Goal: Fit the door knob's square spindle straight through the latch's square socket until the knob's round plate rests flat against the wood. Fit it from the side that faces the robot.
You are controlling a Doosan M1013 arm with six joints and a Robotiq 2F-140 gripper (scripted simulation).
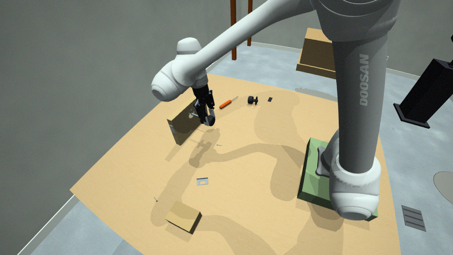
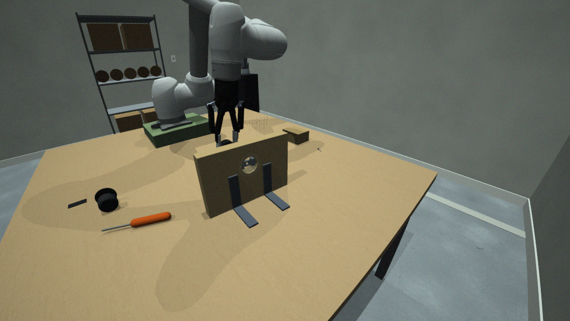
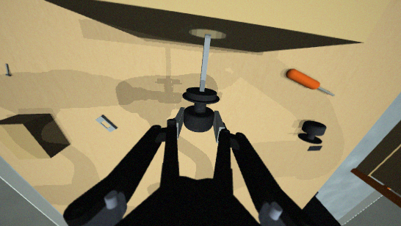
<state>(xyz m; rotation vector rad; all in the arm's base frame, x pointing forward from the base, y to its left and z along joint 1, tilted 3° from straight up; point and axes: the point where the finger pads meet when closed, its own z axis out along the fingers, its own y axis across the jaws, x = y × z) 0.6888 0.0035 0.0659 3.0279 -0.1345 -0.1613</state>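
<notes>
The latch lies 150 mm ahead of my hand, 10 mm to the right of it and 30 mm below it. From my hand the other things lie so: upright wooden panel: 150 mm ahead, 10 mm to the right, 40 mm below; orange-handled screwdriver: 30 mm ahead, 350 mm to the right, 150 mm below; wooden block: 120 mm behind, 480 mm to the left, 130 mm below.
</notes>
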